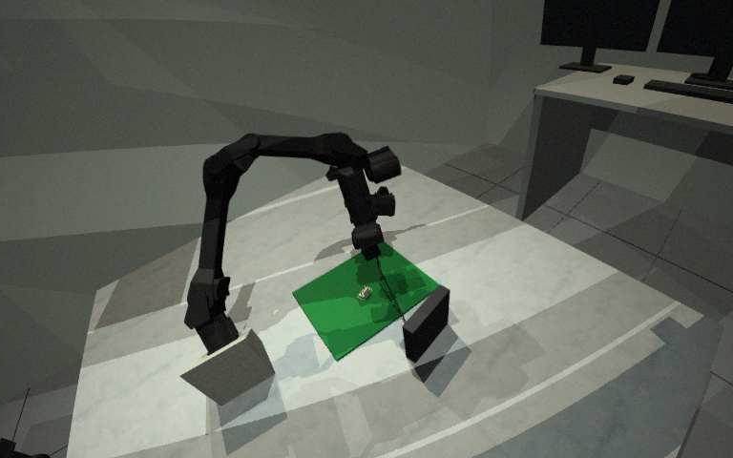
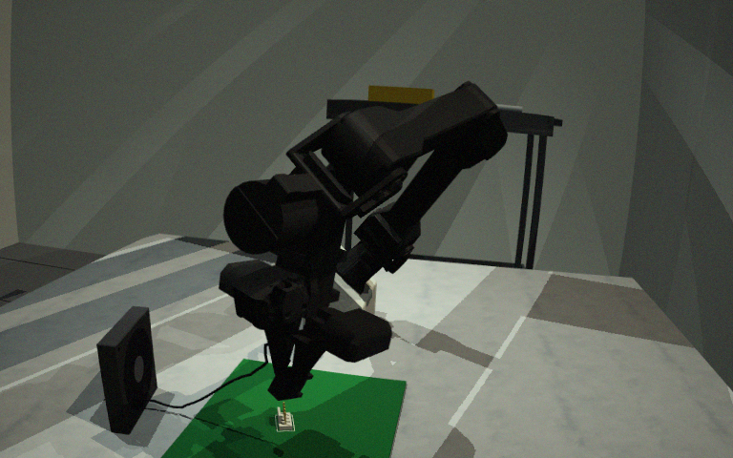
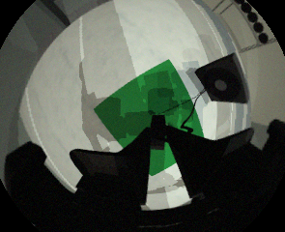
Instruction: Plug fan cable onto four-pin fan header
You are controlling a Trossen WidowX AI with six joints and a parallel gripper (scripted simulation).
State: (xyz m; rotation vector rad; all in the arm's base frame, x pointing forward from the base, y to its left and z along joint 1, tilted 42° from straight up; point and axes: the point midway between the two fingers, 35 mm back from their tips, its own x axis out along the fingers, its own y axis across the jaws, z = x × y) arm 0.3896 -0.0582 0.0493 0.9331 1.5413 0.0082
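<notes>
Now: the green board 12 cm below my gripper tip, 6 cm behind it and 1 cm to the right of it. Round my gripper tip: black fan 20 cm to the right, 5 cm behind, 4 cm below; then black plug 1 cm below, 1 cm behind; then header 10 cm below, 6 cm behind, 2 cm to the right.
</notes>
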